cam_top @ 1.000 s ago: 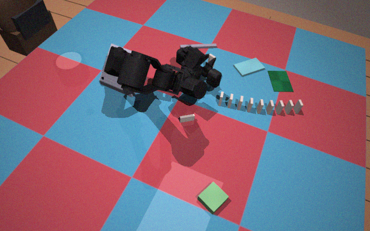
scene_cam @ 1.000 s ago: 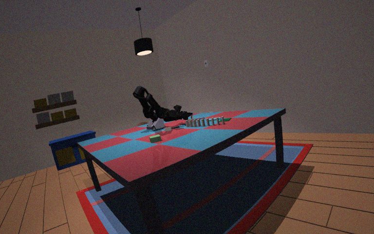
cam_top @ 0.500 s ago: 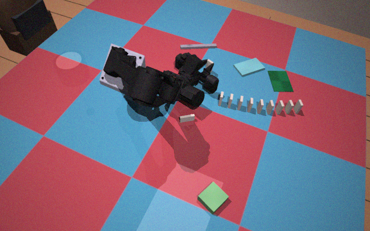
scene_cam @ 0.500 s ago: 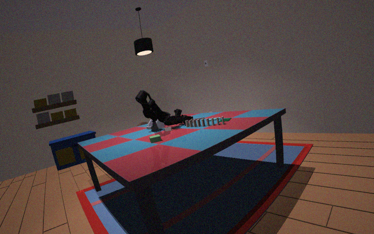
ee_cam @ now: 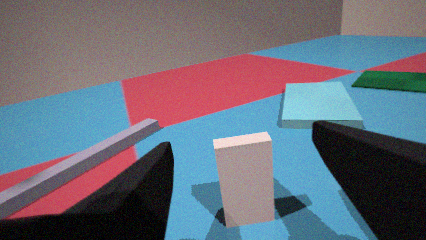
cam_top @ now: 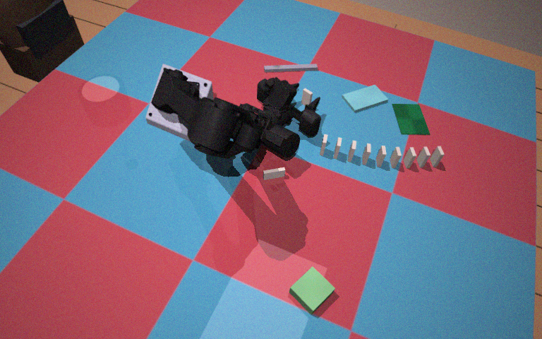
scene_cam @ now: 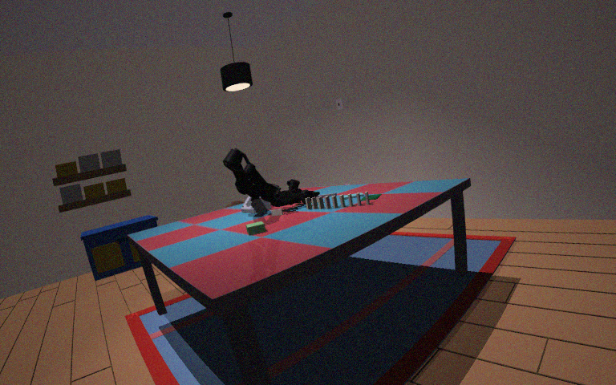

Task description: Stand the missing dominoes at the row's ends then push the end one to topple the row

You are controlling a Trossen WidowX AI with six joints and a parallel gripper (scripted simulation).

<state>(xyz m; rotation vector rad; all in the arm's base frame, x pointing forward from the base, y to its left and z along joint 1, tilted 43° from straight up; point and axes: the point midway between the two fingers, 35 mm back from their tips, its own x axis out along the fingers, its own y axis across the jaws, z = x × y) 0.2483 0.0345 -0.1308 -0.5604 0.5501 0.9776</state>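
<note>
Right now the grey bar is 8 cm behind my gripper tip, 13 cm to the left of it and 4 cm below it. From my gripper tip the other things lie so: dark green flat tile: 27 cm ahead, 4 cm to the left, 4 cm below; light blue flat tile: 15 cm ahead, 7 cm to the left, 4 cm below; light green block: 12 cm ahead, 49 cm to the right, 3 cm below.
</note>
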